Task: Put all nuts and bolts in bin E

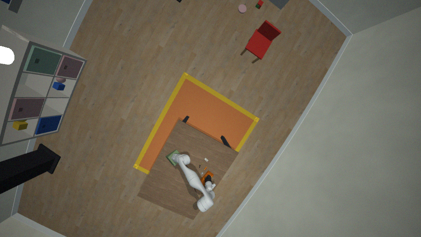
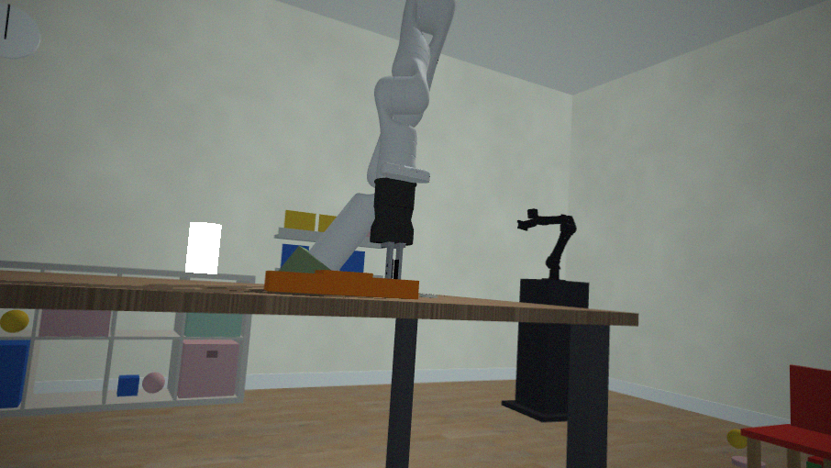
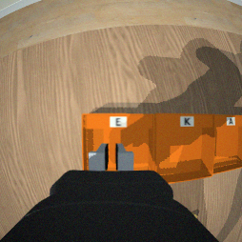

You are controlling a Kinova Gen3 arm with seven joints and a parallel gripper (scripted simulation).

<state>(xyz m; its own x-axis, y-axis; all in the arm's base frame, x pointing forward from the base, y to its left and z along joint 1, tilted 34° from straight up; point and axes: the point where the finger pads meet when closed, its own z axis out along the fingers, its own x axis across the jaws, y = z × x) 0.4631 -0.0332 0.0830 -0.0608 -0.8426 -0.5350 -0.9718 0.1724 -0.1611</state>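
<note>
Now: the dark bolt 16 cm behind my hand, 3 cm to the left of it and 4 cm below it. From my hand the other things lie so: orange marker: 9 cm behind, 4 cm to the left, 4 cm below; then orange bin: 9 cm to the right, 3 cm below; then white sharpener-like piece: 8 cm behind, 4 cm to the right, 4 cm below.
</note>
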